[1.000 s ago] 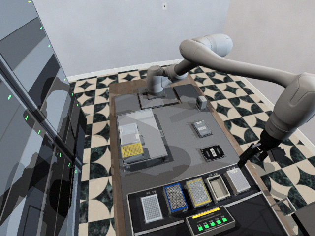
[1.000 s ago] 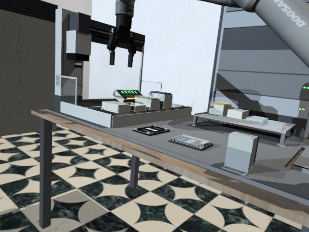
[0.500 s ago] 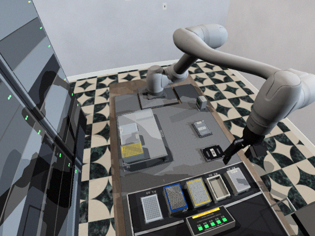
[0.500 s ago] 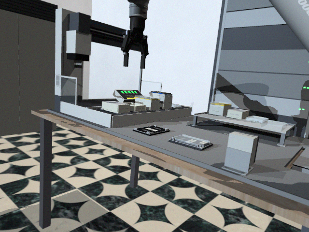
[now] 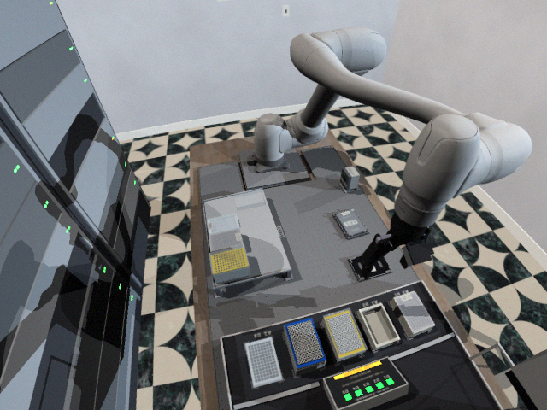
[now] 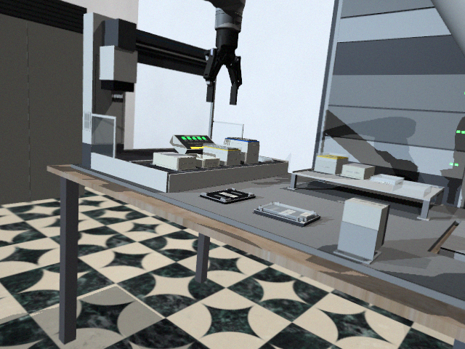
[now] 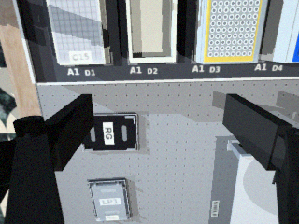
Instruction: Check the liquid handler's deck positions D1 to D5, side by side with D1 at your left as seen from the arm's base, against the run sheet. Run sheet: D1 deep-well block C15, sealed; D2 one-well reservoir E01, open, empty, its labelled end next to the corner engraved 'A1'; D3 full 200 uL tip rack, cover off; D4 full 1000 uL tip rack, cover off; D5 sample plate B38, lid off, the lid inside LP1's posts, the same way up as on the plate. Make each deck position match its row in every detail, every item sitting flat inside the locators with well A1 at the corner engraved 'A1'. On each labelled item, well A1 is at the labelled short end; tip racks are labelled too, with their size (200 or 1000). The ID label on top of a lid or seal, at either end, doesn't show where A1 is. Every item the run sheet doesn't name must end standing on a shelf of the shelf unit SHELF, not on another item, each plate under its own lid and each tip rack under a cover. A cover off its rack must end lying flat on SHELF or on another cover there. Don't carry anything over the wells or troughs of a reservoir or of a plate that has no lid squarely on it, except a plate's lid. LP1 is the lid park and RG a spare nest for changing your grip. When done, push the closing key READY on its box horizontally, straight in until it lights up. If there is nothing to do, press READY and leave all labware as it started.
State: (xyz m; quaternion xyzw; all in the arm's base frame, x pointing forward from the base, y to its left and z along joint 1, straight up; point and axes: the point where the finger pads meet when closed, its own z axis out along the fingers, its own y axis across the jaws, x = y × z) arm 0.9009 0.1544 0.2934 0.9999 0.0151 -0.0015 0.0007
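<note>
My gripper is now 9 cm short of the clear tip rack cover, 12 cm to the left of it and 18 cm above it. The rest, counted from my hand: RG nest 16 cm behind, 10 cm to the left, 30 cm below; then blue-rimmed tip rack 9 cm ahead, 25 cm to the right, 18 cm below; then one-well reservoir 8 cm ahead, 1 cm to the left, 24 cm below.
</note>
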